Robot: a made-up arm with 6 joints.
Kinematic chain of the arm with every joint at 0, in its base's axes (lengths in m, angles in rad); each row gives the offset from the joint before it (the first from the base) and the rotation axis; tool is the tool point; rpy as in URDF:
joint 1: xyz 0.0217 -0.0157 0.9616 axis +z
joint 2: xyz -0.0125 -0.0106 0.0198 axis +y
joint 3: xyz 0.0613 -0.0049 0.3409 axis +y
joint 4: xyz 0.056 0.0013 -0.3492 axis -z
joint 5: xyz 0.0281 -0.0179 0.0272 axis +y
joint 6: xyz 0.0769 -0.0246 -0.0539 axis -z
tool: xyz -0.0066 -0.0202 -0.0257 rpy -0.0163 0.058 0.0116
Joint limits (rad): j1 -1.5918..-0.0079 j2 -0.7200..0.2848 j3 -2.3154..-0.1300 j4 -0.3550..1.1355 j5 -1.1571..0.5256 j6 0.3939..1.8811
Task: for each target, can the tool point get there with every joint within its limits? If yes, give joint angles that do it. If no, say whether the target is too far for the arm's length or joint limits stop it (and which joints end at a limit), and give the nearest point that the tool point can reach.
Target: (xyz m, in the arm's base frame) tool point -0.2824 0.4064 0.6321
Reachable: no: joint limits stop it (at a limit: joint 1, joint 2, joint 3, joint 4, joint 5, joint 6) | nearest point -0.0580 -0.1116 0.8707 | short by 0.613 m
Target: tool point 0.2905 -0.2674 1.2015
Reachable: yes | joints -0.4609 -0.2580 -0.8258 0.8187 0.0774 0.8930
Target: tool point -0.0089 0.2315 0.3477
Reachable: no: joint limits stop it (at a limit: joint 1, joint 2, joint 3, joint 4, joint 5, joint 6) | nearest point 0.2012 -0.0457 0.8596 | short by 0.619 m
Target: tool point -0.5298 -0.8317 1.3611
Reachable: no: too far | nearest point -0.1242 -0.5461 1.3312 | short by 0.497 m
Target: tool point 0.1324 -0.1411 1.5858
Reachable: yes | joints -0.5457 -0.5092 -1.3645 -0.0860 -0.6172 1.0900
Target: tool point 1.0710 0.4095 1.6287
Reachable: no: too far | nearest point 0.5668 -0.0340 1.4418 | short by 0.697 m
